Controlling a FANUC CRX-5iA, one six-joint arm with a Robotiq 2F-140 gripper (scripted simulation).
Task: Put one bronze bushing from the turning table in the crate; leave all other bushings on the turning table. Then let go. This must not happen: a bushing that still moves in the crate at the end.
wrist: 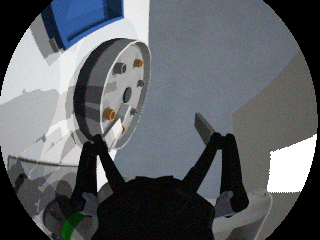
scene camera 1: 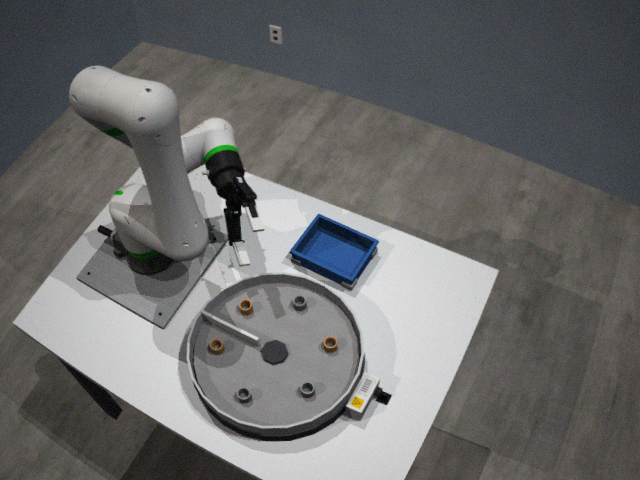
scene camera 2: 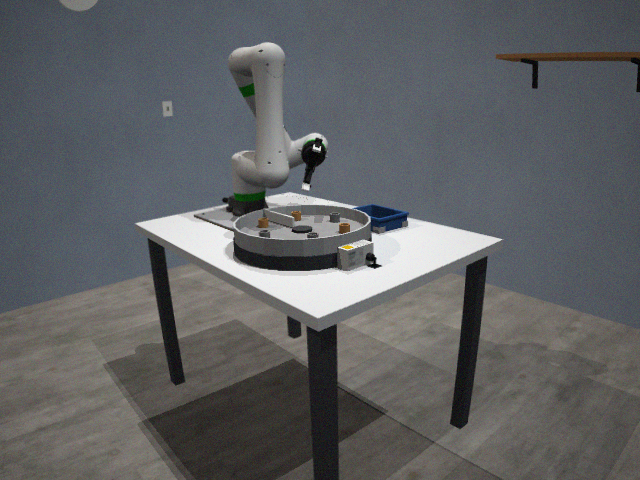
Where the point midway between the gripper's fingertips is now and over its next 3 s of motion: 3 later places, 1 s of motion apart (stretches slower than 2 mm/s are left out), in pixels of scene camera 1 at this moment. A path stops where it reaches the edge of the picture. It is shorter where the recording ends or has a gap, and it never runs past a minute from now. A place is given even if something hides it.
My gripper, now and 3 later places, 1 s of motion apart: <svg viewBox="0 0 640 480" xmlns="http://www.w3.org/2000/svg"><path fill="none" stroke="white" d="M251 248L242 263L232 278L230 289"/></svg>
